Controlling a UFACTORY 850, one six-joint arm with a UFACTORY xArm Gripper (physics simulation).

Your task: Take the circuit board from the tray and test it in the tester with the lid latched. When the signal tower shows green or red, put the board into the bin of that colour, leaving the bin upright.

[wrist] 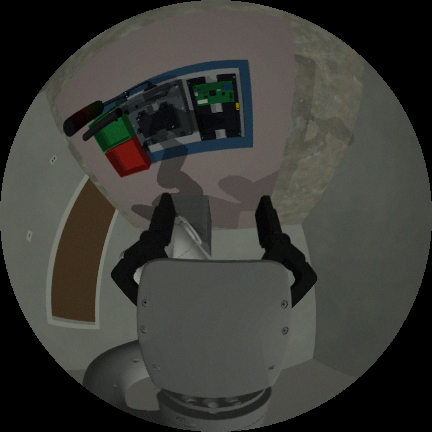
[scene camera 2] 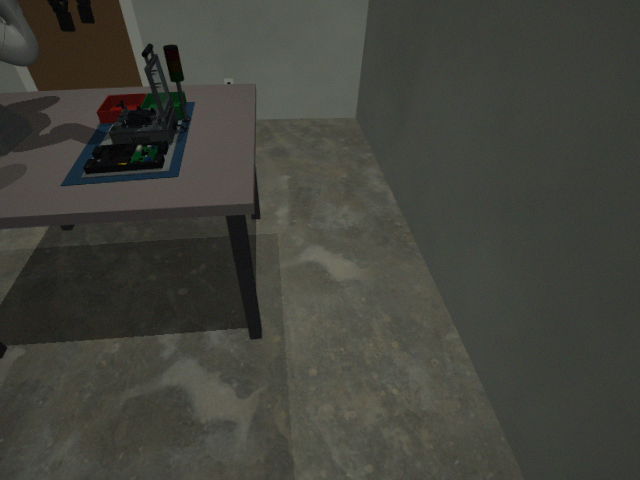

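Observation:
A green circuit board (scene camera 2: 145,153) (wrist: 214,93) lies at one end of the black tray (scene camera 2: 103,166) (wrist: 220,125). The grey tester (scene camera 2: 140,135) (wrist: 180,95) stands beside the tray, its lid (scene camera 2: 158,85) (wrist: 102,125) raised upright. The signal tower (scene camera 2: 174,63) (wrist: 84,118) stands behind the tester, with dim red and green segments; neither looks lit. The green bin (scene camera 2: 178,98) (wrist: 113,134) and the red bin (scene camera 2: 109,109) (wrist: 128,157) stand upright side by side. My gripper (wrist: 215,202) is open and empty, away from the tray and tester; its fingers do not show in the scene view.
A blue mat (scene camera 2: 73,177) (wrist: 247,100) lies under the tray and tester on the pinkish table (scene camera 2: 222,170) (wrist: 270,90). A grey block-like part (scene camera 2: 11,129) (wrist: 197,215) shows near the arm (scene camera 2: 18,43). The raised lid and the tower stand tall beside the bins.

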